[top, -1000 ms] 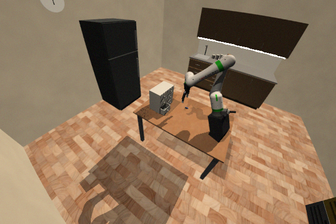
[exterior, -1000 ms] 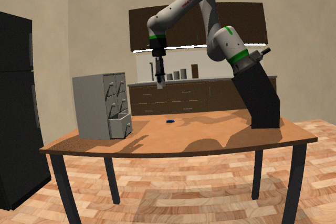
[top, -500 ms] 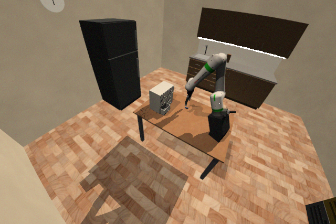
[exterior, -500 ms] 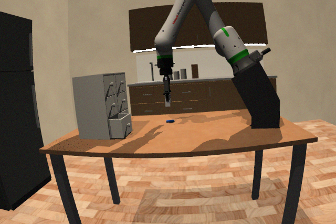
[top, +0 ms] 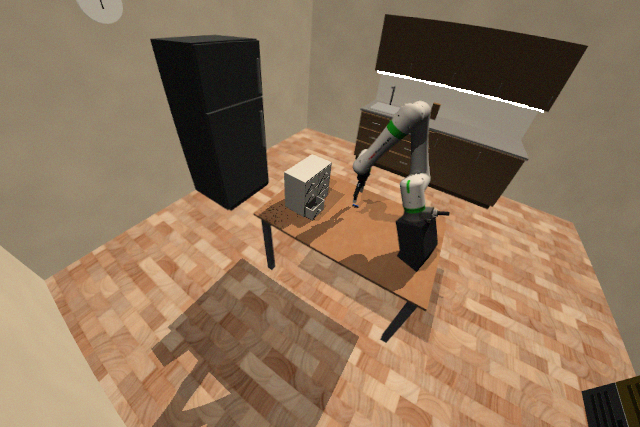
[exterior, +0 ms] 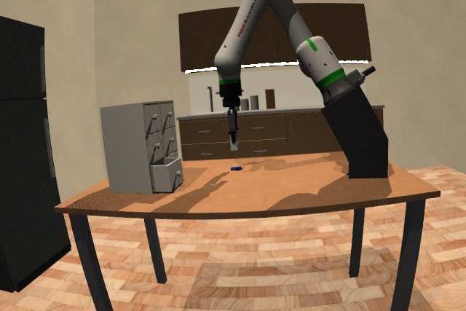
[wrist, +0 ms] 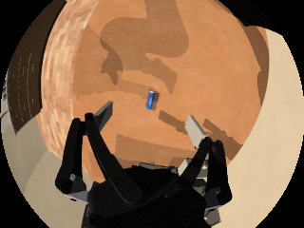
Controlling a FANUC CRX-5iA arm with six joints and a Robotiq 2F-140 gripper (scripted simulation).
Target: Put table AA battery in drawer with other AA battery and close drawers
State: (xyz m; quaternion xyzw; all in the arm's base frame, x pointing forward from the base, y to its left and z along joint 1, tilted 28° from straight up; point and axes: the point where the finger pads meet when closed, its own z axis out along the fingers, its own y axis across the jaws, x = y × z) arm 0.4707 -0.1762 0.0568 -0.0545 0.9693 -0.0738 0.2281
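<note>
Now: the blue AA battery 100 mm below my hand.
</note>
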